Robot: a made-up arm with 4 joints.
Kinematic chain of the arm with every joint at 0, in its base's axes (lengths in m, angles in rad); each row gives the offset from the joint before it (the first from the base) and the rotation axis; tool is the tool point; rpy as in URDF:
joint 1: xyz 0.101 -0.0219 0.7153 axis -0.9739 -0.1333 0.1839
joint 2: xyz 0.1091 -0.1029 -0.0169 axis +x
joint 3: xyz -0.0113 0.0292 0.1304 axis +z
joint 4: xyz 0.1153 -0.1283 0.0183 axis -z
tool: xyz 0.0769 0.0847 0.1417 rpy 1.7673 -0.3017 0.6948
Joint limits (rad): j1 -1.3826..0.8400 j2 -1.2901..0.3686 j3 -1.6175..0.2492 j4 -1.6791..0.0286
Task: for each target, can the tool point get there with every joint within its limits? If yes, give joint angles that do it. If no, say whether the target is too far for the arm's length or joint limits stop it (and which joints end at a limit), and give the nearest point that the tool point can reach.
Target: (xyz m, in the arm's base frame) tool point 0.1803 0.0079 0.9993
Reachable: yes | joints 0.3444 -0.2176 -1.0601 -1.3577
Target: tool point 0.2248 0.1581 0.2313
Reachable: no: joint limits stop it (at a limit: joint 1, joint 2, joint 3) | nearest point 0.2893 0.1584 0.5999 | short by 0.374 m
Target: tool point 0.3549 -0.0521 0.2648
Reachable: no: joint limits stop it (at a limit: joint 1, joint 2, joint 4) | nearest point 0.2340 -0.3106 0.4006 | short by 0.316 m
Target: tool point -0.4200 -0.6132 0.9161
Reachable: no: too far | nearest point 0.1255 -0.4214 0.7900 | short by 0.592 m
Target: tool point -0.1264 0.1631 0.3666
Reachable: no: joint limits stop it (at a limit: joint 1, joint 2, joint 3, joint 4) | nearest point 0.1108 0.1440 0.6227 | short by 0.350 m
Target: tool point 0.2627 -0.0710 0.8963
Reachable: yes | joints -0.8949 -1.1416 -1.0415 -0.9151
